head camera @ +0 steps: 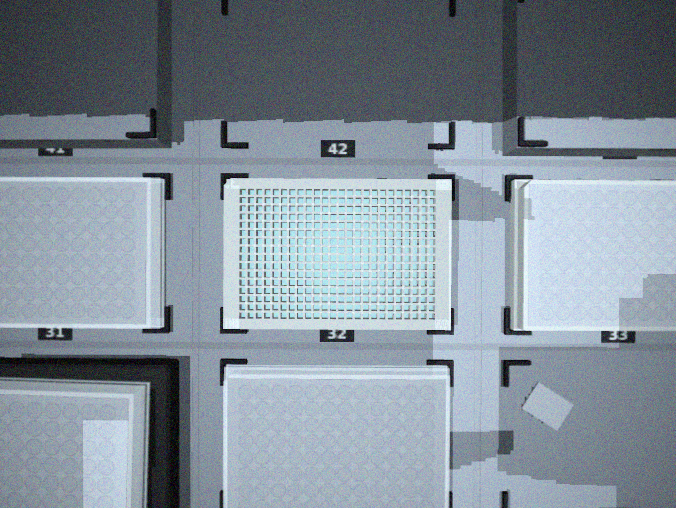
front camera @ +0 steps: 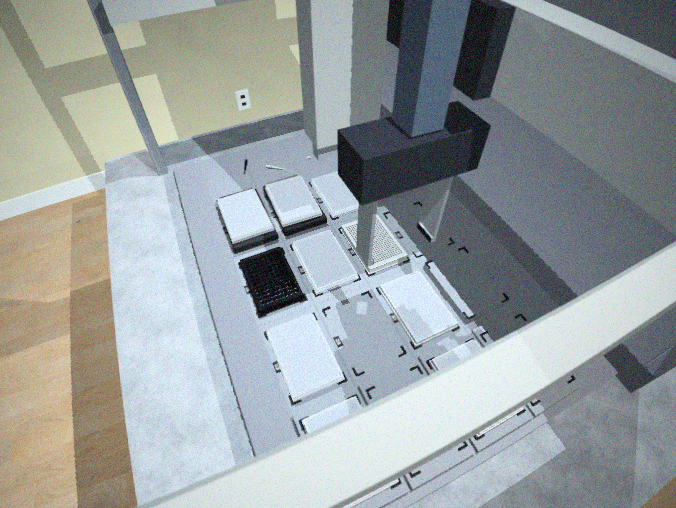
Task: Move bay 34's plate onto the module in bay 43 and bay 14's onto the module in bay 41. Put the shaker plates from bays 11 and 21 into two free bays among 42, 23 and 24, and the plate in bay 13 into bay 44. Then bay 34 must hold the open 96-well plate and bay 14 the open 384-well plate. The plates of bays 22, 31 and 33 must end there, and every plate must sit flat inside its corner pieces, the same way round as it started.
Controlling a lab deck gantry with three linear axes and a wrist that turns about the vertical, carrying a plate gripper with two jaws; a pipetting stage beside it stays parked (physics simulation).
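Seen in the pictures: gripper, between the fingertips: (front camera: 396, 245); robot's base, origin of its link: (front camera: 220, 210).
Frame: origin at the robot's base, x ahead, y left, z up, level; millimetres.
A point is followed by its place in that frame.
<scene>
My gripper (front camera: 400, 250) {x 358, y 213, z 156 mm} is open, its two jaws wide apart above bay 32, holding nothing; it does not show in the head view. The open 384-well plate (front camera: 385, 240) {x 239, y 278, z 13 mm} (head camera: 337, 254) {x 228, y 257, z 14 mm} sits inside bay 32's corner pieces. Bay 42 (head camera: 337, 71) {x 227, y 363, z 0 mm} holds no plate. The modules in bay 41 (head camera: 71, 65) {x 85, y 357, z 19 mm} and bay 43 (head camera: 601, 65) {x 369, y 359, z 19 mm} bear no plate in the visible parts. Shaker plates (front camera: 244, 214) {x 74, y 41, z 37 mm} (front camera: 294, 197) {x 70, y 152, z 37 mm} stand in bays 11 and 21. Bay 13's plate (front camera: 307, 357) {x 403, y 45, z 15 mm} lies flat. The plates of bay 14 (front camera: 330, 416) {x 506, y 39, z 29 mm} and bay 34 (front camera: 456, 356) {x 507, y 253, z 29 mm} are partly hidden by the front beam.
Lidded plates sit in bay 31 (head camera: 71, 251) {x 83, y 258, z 14 mm}, bay 33 (front camera: 420, 305) {x 397, y 259, z 14 mm} (head camera: 595, 245) {x 369, y 262, z 14 mm} and bay 22 (front camera: 326, 261) {x 239, y 151, z 14 mm} (head camera: 337, 442) {x 229, y 154, z 14 mm}. A black rack (front camera: 272, 281) {x 241, y 43, z 15 mm} stands in bay 12. A small pale tilted square (front camera: 361, 307) {x 350, y 169, z 1 mm} (head camera: 547, 405) {x 350, y 170, z 1 mm} shows in bay 23. A pale beam (front camera: 382, 404) {x 609, y 25, z 400 mm} crosses the front.
</scene>
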